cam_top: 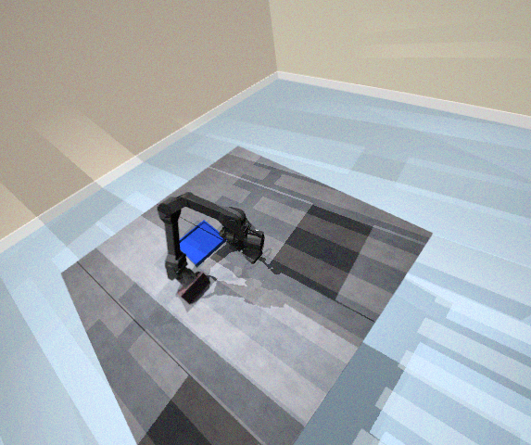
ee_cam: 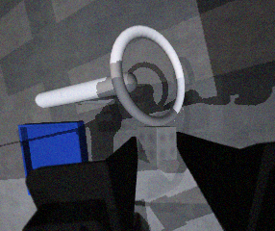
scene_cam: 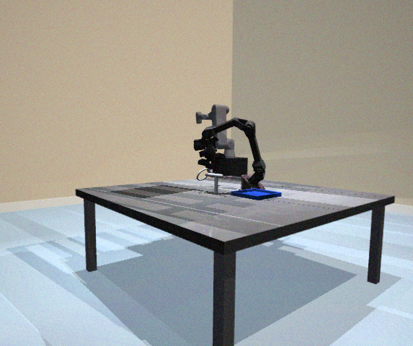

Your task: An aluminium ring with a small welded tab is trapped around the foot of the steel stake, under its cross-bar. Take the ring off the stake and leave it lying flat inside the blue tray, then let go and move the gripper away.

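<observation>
My gripper tip is 27 cm to the right of the blue tray, 10 cm above it and 7 cm past it. The rest, counted from my gripper tip: aluminium ring: 5 cm ahead, 1 cm to the right.
</observation>
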